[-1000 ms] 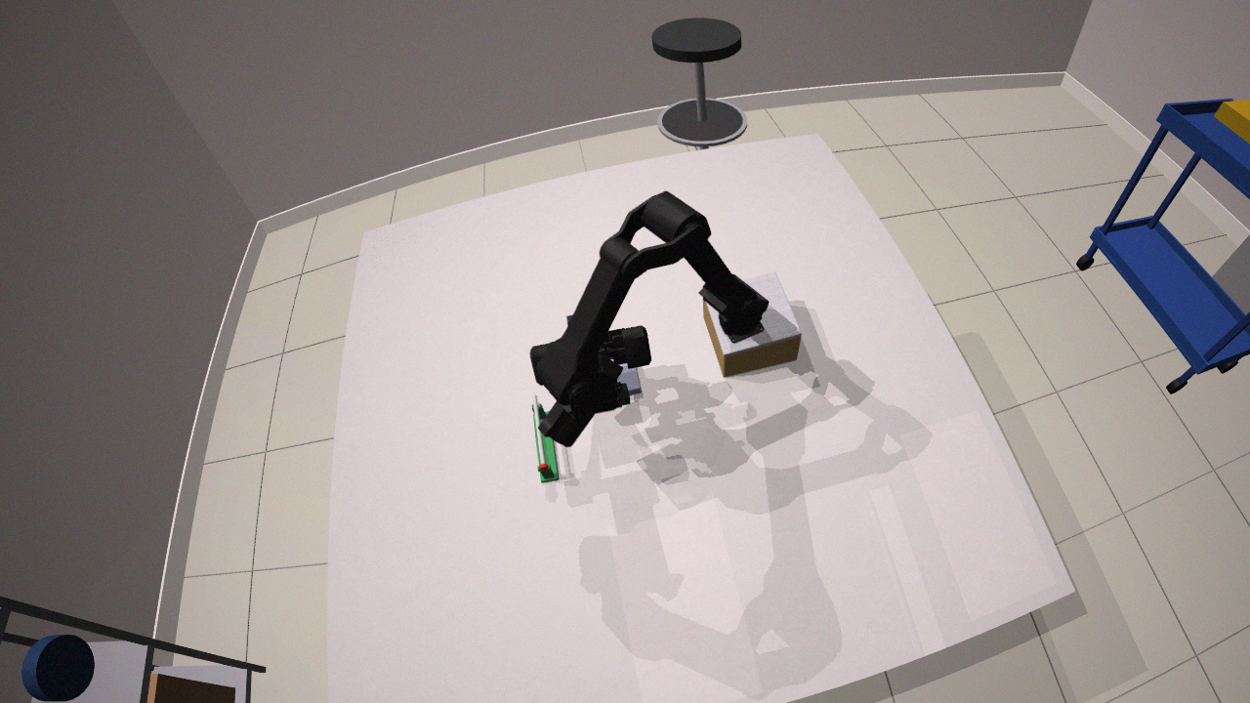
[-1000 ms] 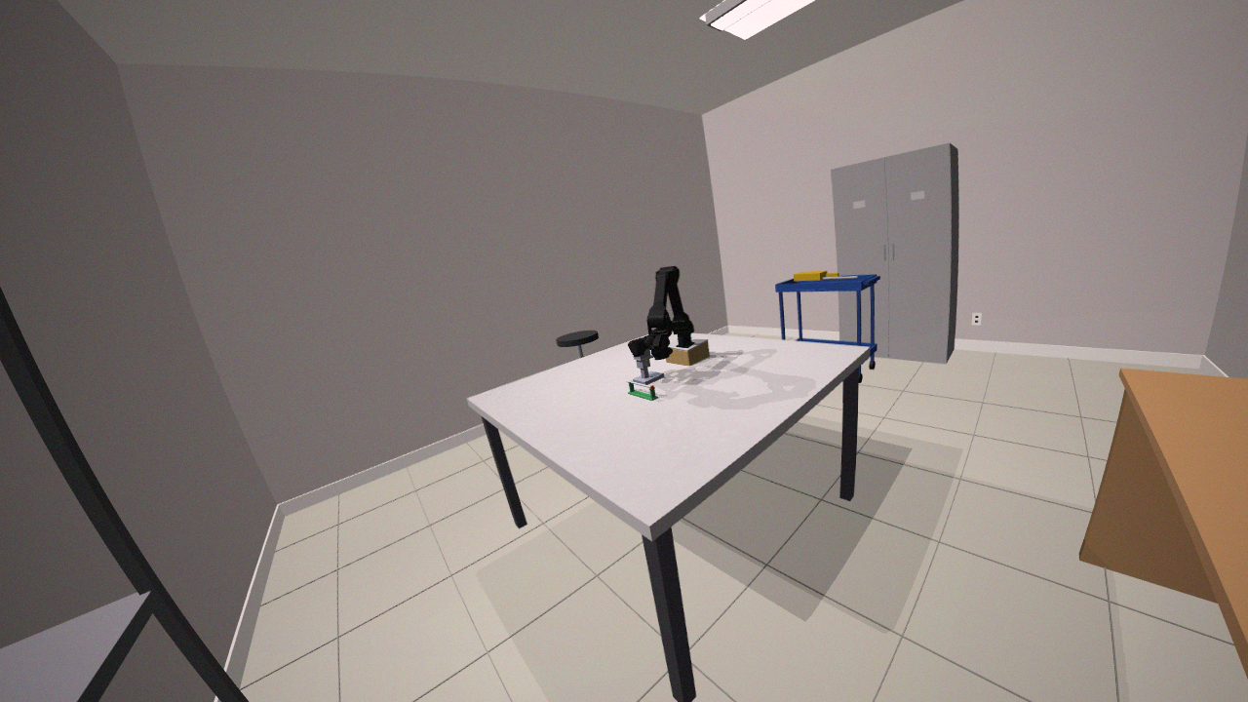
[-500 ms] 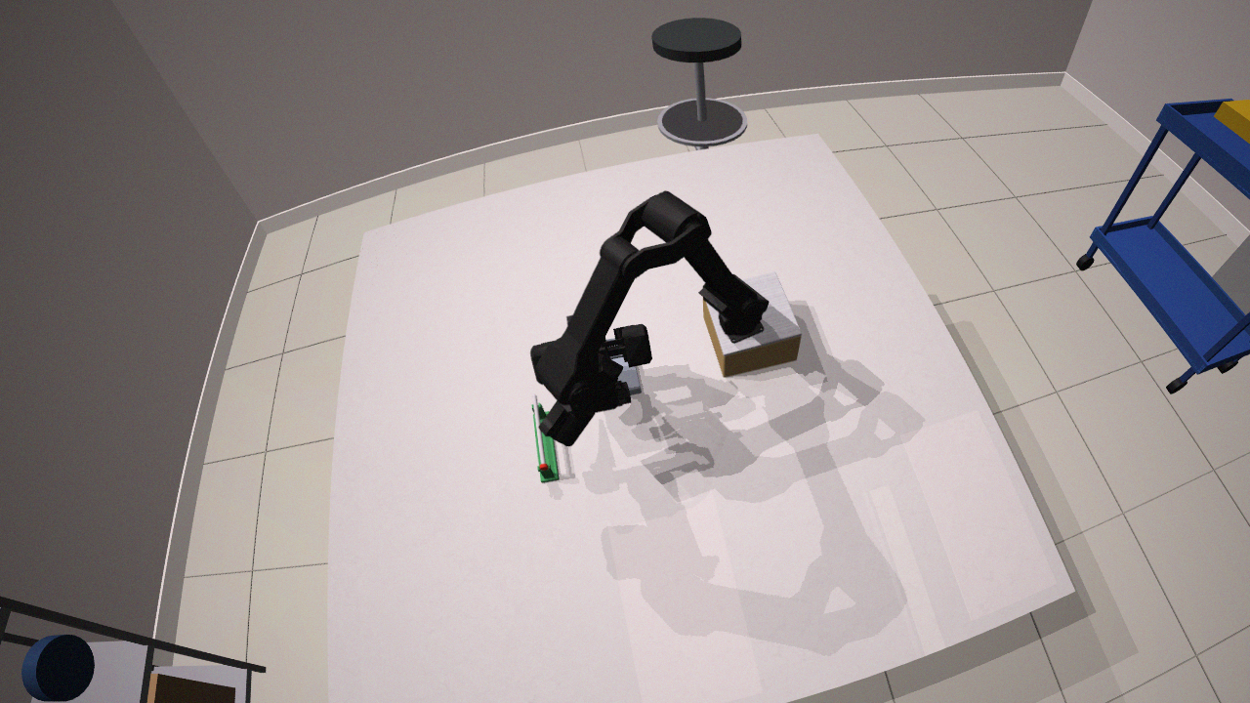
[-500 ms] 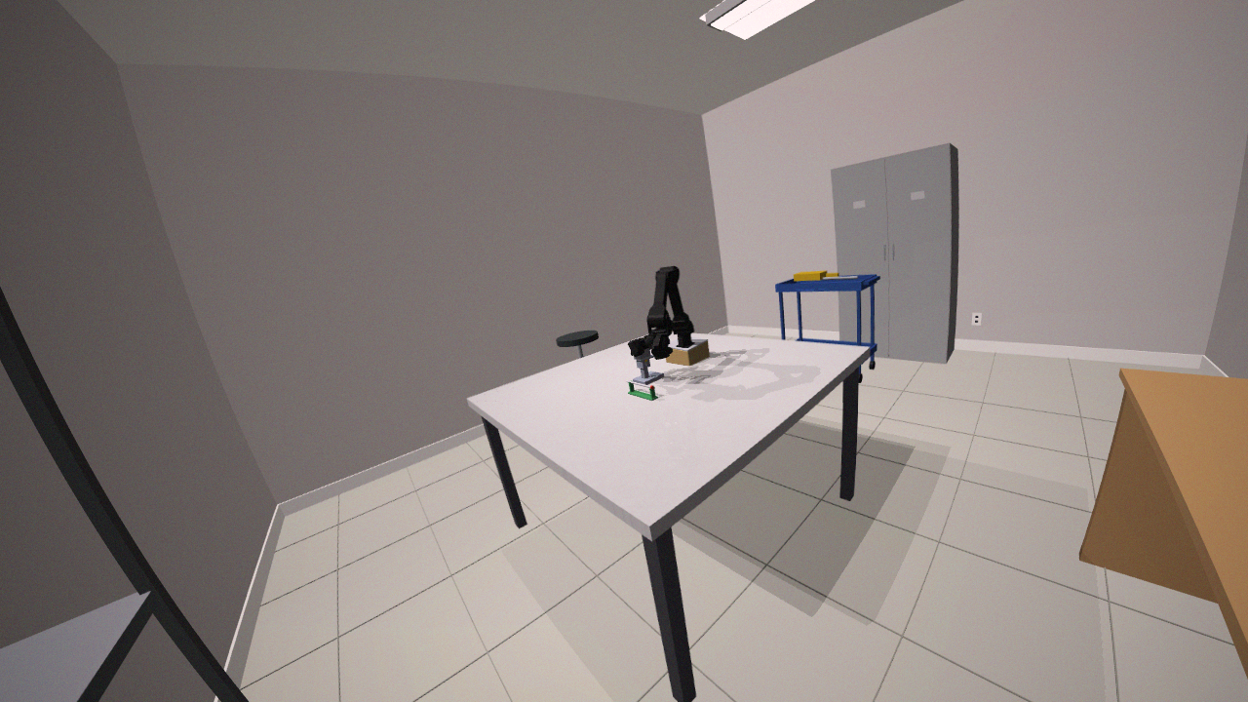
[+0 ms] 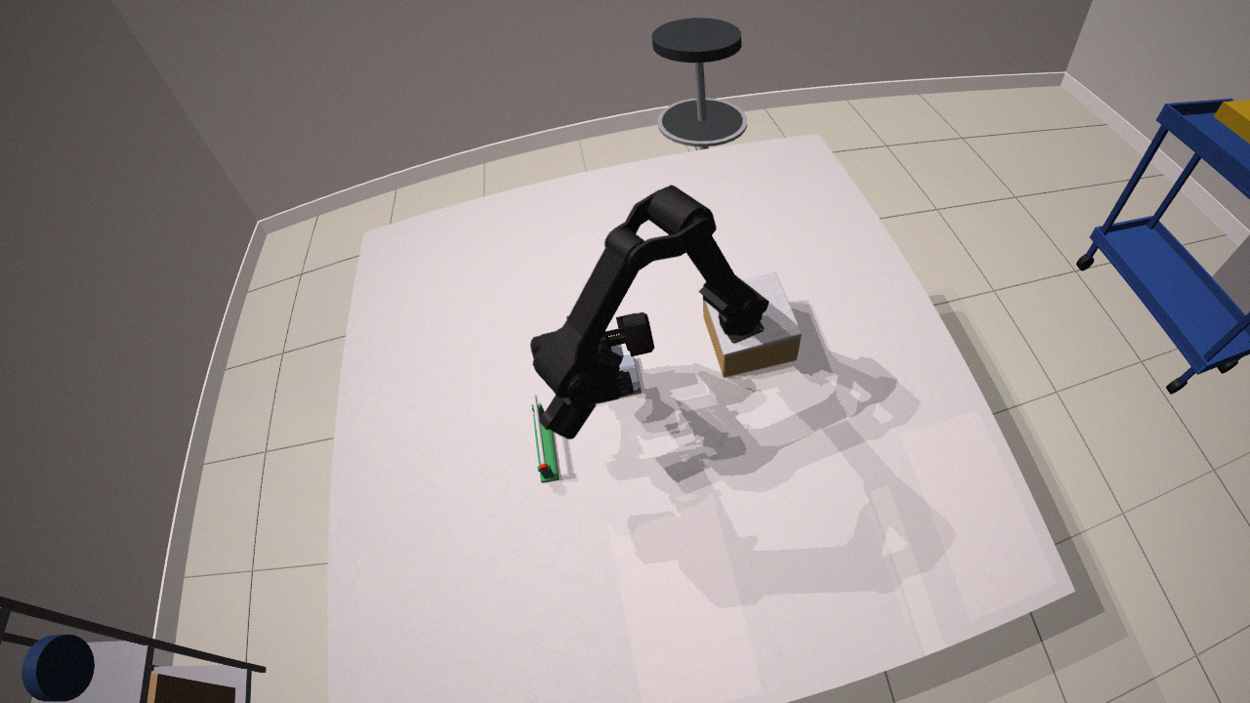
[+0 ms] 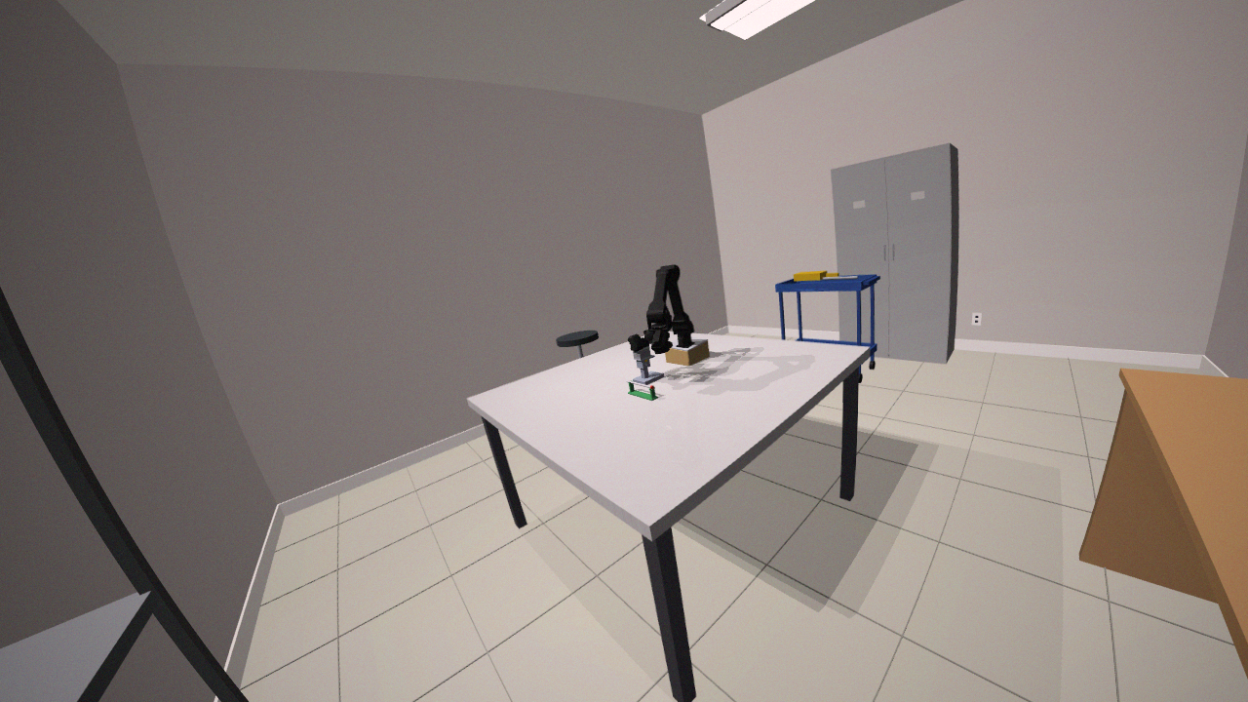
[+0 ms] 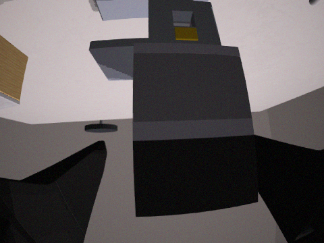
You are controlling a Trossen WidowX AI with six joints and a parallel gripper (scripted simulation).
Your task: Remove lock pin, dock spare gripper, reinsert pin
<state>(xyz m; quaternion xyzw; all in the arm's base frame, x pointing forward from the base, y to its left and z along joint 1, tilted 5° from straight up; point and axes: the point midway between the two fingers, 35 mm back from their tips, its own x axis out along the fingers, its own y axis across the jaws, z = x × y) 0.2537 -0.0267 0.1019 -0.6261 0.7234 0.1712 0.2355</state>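
The spare gripper is 2 cm to the left of my gripper tip, 2 cm below it and 1 cm ahead of it. From my gripper tip the other things lie so: green pin rest (15 cm ahead, 12 cm below, 11 cm to the left); grey mount (10 cm below, 2 cm to the left).
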